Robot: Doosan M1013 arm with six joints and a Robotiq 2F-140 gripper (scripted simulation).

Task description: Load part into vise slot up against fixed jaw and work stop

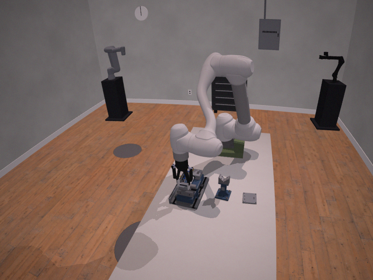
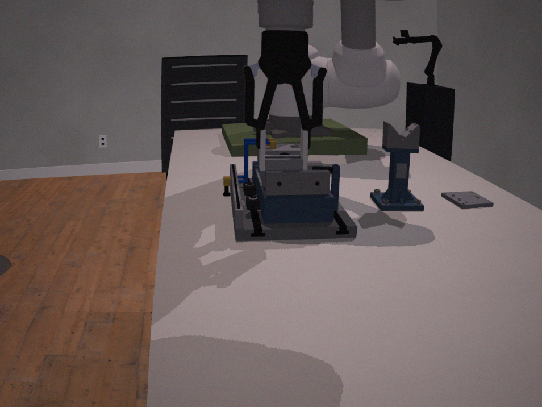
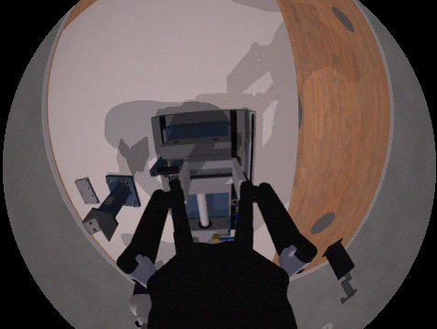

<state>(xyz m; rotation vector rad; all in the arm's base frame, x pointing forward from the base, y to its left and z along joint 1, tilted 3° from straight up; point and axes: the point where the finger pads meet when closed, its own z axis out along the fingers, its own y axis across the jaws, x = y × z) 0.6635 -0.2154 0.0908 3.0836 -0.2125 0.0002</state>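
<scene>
My gripper is now 20 mm above the grey part. Round my hand: vise (70 mm behind, 30 mm to the left, 80 mm below).
</scene>
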